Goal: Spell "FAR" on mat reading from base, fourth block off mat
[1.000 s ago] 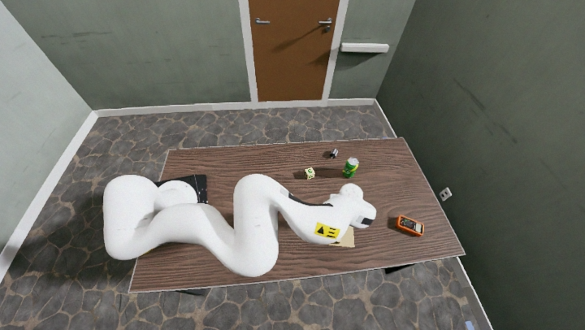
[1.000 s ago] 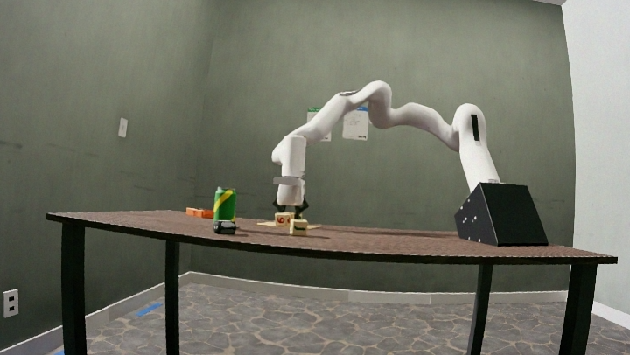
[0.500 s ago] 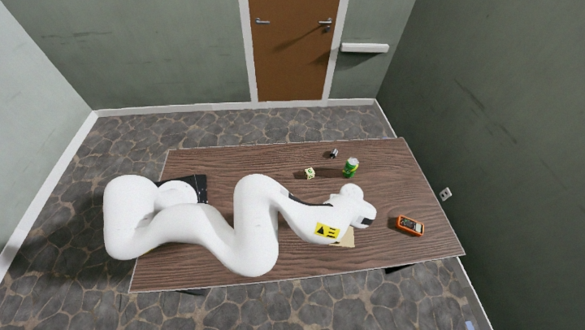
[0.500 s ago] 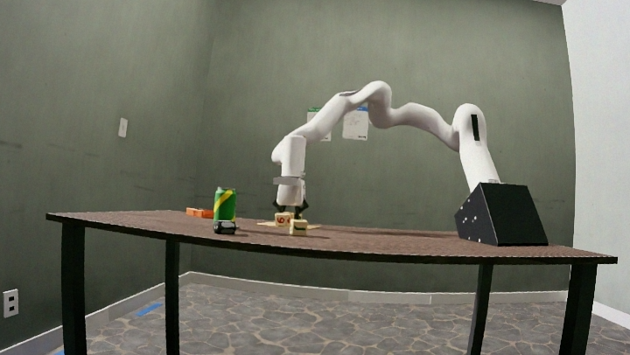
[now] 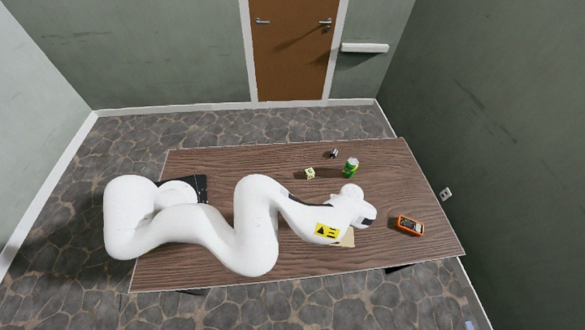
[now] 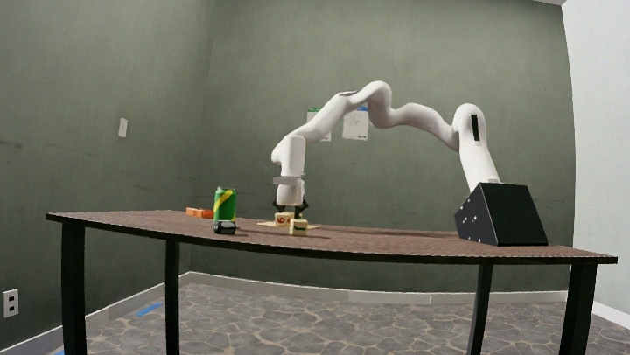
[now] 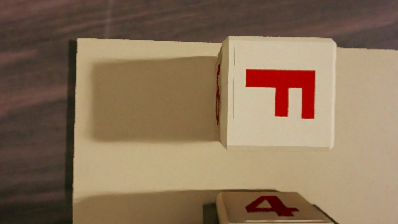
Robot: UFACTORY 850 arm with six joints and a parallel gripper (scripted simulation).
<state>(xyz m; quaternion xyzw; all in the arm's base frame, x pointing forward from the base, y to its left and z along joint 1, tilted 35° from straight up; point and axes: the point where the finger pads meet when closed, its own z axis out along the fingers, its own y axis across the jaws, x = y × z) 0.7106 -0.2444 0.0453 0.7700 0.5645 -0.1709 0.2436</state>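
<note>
My gripper is now 3 cm above the tan mat. Round my hand: green can (20 cm ahead, 27 cm to the left, 4 cm above); dark object (16 cm ahead, 42 cm to the left, 1 cm below).
</note>
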